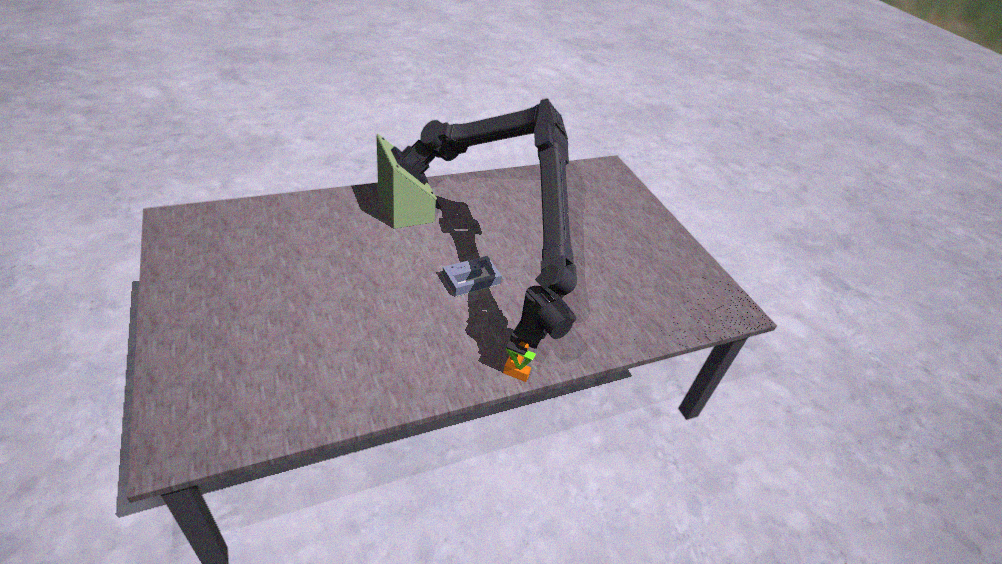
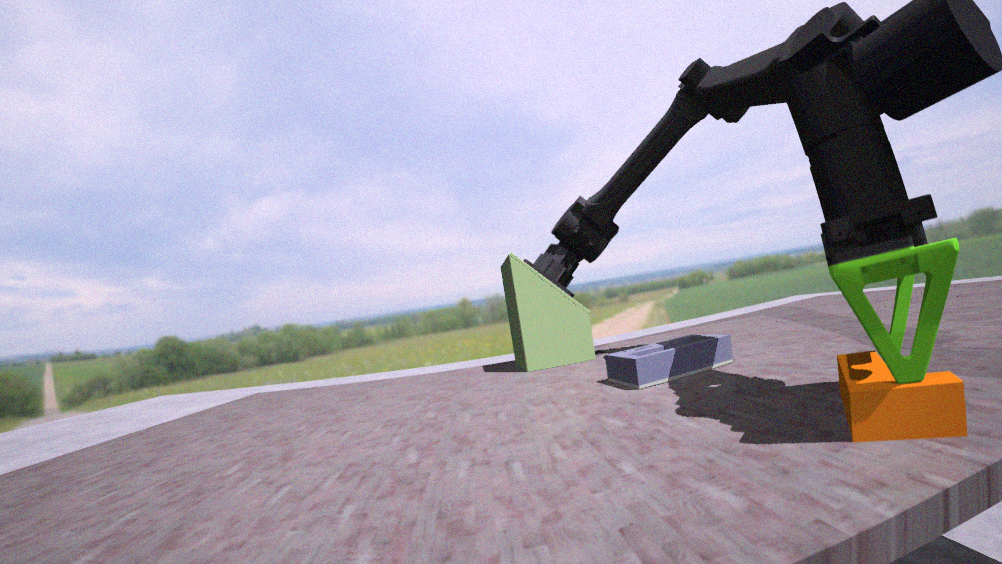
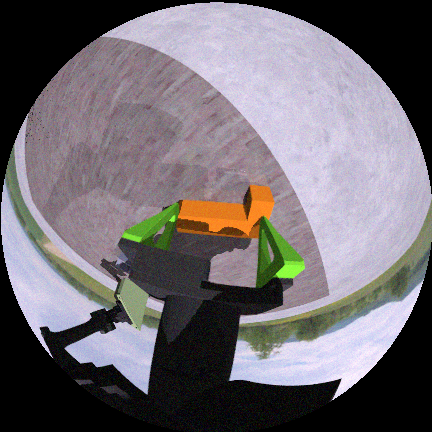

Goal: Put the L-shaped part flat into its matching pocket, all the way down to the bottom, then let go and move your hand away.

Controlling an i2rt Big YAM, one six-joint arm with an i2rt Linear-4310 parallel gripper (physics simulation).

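Places are measured from the arm's base along level axes (x back, y right, z up), in metres.
Where they show: gripper, between the fingertips: [image 1: 526, 355] [image 2: 898, 366] [image 3: 219, 212]; arm's base, origin of its link: [image 1: 407, 167] [image 2: 542, 285] [image 3: 124, 311].
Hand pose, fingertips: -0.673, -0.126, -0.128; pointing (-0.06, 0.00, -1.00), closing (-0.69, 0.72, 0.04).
Each offset is from my fingertips to the centre of the thing, as dx, dy, dz. Level surfaces: height alone.
The orange L-shaped part @[+0.005, +0.006, -0.013] [image 1: 519, 368] [image 2: 904, 407] [image 3: 219, 215] lies flat on the table near its front edge. My gripper [image 1: 520, 356] [image 2: 901, 364] [image 3: 219, 212], with green fingers, is open and lowered over the part. Its fingertips stand on either side of the part's long leg, apart from it. The grey block with the L-shaped pocket @[+0.313, +0.035, -0.010] [image 1: 471, 274] [image 2: 666, 358] lies further back on the table, empty.
A light green wedge [image 1: 401, 186] [image 2: 545, 316] [image 3: 130, 301] covers the arm's base at the back of the table @[dz -0.028] [image 1: 279, 316]. The table's front edge [image 2: 876, 533] runs close beside the part.
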